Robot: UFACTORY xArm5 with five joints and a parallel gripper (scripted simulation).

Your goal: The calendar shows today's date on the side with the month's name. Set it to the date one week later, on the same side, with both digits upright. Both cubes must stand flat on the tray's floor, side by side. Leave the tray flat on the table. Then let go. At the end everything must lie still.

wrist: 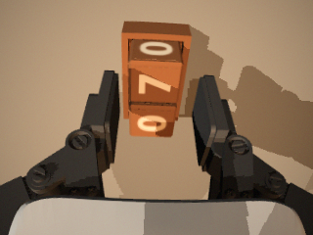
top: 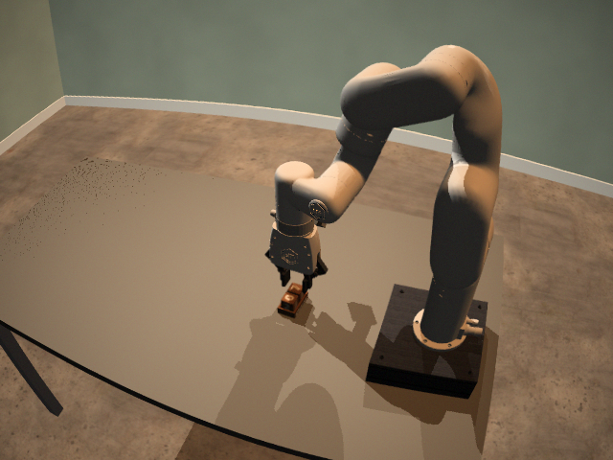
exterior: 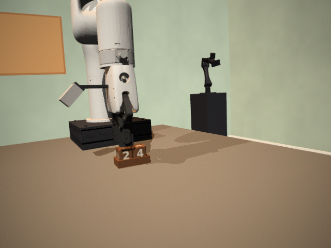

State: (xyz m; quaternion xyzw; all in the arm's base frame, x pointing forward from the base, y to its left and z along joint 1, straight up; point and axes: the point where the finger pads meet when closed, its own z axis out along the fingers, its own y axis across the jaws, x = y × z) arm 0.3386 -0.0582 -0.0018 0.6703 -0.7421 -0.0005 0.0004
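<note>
Right now the brown tray is 6 cm below my hand and 2 cm to the left of it.
</note>
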